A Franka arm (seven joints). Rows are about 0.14 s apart.
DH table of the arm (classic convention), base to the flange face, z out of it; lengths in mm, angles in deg. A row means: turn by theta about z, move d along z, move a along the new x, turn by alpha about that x. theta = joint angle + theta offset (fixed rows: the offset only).
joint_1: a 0  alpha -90  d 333  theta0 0
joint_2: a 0  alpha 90  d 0  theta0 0
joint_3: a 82.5  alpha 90  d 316  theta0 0
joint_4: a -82.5  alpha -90  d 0  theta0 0
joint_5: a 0  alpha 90  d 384  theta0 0
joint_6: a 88  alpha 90  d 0  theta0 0
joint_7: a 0  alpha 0  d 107  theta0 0
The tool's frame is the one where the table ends.
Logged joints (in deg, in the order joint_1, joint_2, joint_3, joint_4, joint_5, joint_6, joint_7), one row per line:
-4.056, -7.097, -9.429, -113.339, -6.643, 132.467, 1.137
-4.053, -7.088, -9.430, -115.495, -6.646, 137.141, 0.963
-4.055, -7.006, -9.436, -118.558, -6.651, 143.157, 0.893
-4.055, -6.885, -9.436, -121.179, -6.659, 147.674, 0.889
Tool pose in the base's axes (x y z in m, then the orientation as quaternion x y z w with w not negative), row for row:
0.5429, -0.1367, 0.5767, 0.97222, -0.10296, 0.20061, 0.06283
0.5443, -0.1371, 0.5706, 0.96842, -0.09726, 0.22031, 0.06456
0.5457, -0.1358, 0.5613, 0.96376, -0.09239, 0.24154, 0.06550
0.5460, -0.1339, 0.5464, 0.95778, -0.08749, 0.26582, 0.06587
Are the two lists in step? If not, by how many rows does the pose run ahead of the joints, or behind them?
The pose runs 1 row behind the joints: the pose in row i belongs to the joints in row i - 1.
